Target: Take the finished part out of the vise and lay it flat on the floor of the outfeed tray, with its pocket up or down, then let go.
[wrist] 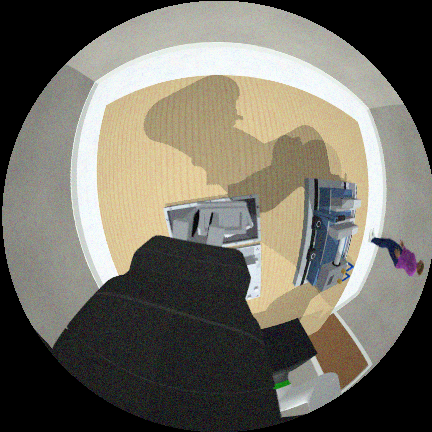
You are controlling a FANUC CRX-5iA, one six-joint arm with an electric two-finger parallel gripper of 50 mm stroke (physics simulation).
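Places are measured from the arm's base along level axes (x ahead, y left, z up), in centimetres.
Pixels of known places: gripper, fingertip midpoint: (pixel 204 218).
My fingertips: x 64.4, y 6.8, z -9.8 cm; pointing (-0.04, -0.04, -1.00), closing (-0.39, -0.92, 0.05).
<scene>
Behind a point stands the place of what it marks.
The finished part (pixel 232 218) {z -10.6, x 63.5, y 3.6 cm}, a grey block with a rectangular pocket facing the camera, is between my fingers and shows over the outfeed tray. My gripper (pixel 204 218) {z -9.8, x 64.4, y 6.8 cm} is shut on it; the black finger pads stand on both sides of its left portion. The outfeed tray (pixel 259 220) {z -21.2, x 58.7, y -2.8 cm} has light walls and a dark floor. A lighter piece (pixel 249 227) {z -18.3, x 58.9, y 0.1 cm} shows from behind the held part, inside the tray outline, mostly hidden. The gap between held part and tray floor cannot be judged. The blue vise (pixel 325 200) {z -17.8, x 60.2, y -19.0 cm} stands at the right, with no part seen between its grey jaws.
A second light tray (pixel 255 285) {z -21.6, x 41.2, y 0.0 cm} adjoins the outfeed tray below and is partly hidden by the black gripper body (pixel 185 310). The vise's base rail stands to the right of the trays. A person (pixel 407 261) is at the far right, beyond the table edge.
</scene>
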